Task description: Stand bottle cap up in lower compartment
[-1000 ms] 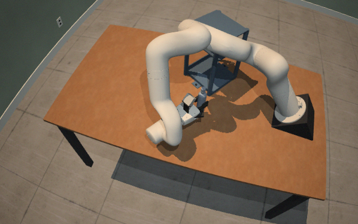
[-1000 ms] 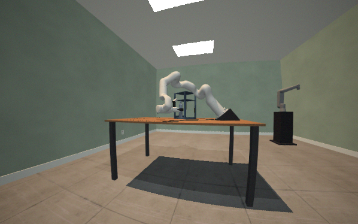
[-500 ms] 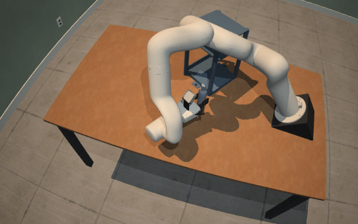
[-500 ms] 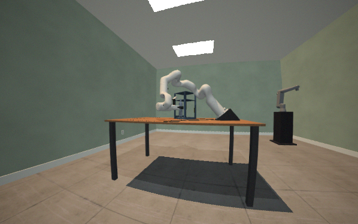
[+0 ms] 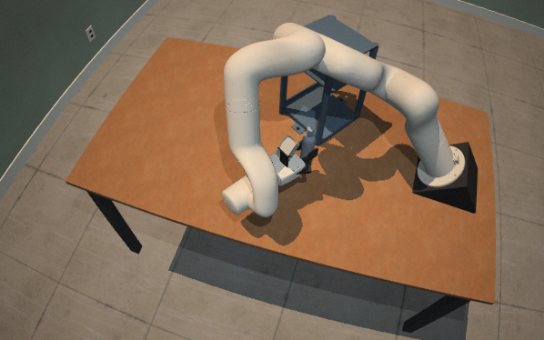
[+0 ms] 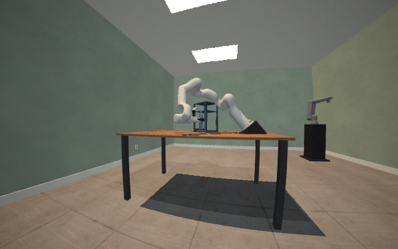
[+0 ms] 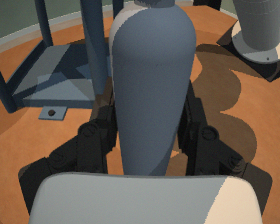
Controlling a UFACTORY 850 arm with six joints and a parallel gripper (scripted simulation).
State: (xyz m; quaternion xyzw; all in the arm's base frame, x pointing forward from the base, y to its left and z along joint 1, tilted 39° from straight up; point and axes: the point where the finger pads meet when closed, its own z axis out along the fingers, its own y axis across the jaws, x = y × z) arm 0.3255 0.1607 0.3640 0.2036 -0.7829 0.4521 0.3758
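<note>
Now: hand 1 cm short of the dark blue shelving unit, 30 cm to the left of it and 4 cm below it.
</note>
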